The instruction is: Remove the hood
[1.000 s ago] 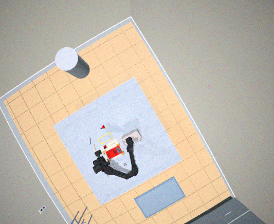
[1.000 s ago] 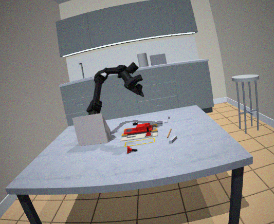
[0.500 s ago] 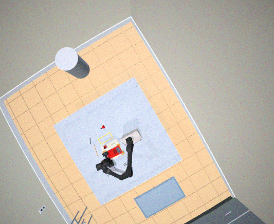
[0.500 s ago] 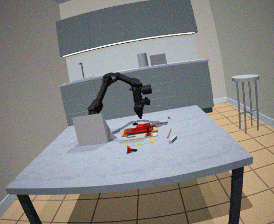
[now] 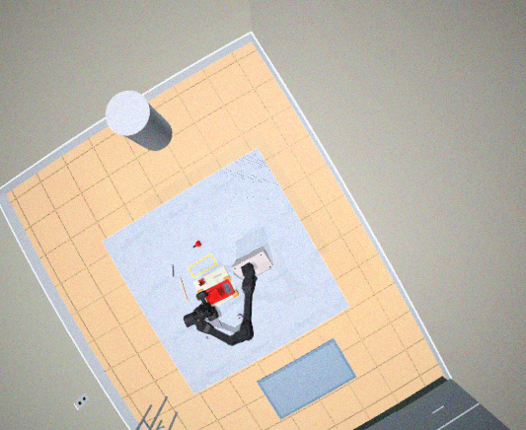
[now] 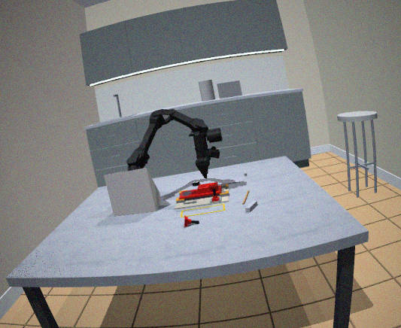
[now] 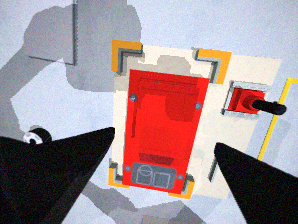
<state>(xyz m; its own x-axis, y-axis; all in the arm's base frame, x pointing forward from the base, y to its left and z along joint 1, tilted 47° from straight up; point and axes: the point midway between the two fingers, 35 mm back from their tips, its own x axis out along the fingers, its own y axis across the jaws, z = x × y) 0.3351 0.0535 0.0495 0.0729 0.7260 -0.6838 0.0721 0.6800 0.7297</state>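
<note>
Now: gripper tip 6 cm above the red hood. Round my gripper tip: orange stick 16 cm ahead, 14 cm to the right, 9 cm below.
</note>
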